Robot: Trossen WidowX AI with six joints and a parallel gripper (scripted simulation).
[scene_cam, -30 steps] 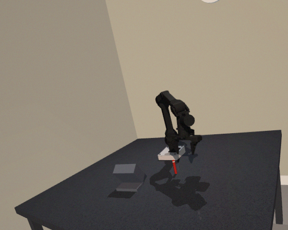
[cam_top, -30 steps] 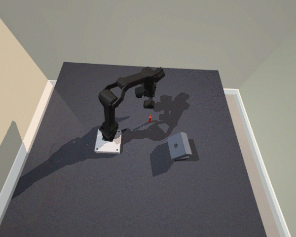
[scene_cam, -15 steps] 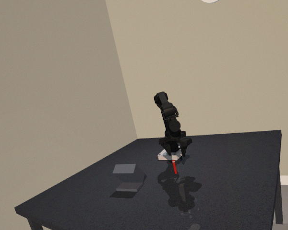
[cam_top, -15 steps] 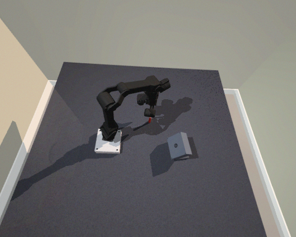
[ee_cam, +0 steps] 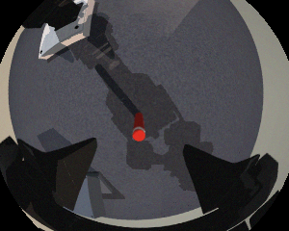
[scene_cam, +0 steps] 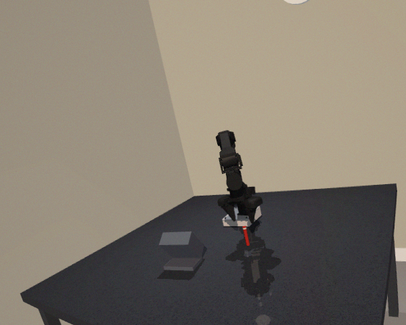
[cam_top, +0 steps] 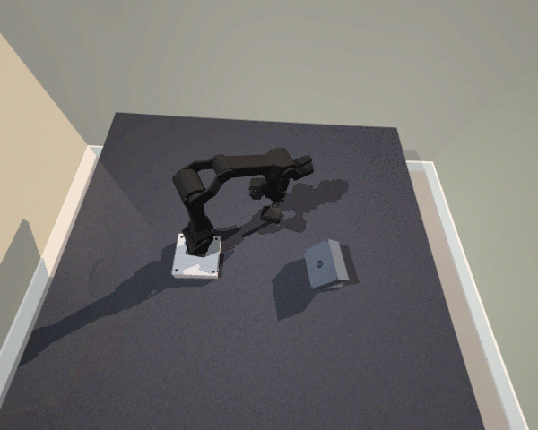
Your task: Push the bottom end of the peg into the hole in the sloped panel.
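My gripper tip is now 4 cm above the red peg. The rest, counted from my gripper tip: sloped panel: 19 cm ahead, 16 cm to the right, 3 cm below; low grey foot: 21 cm ahead, 16 cm to the right, 9 cm below.
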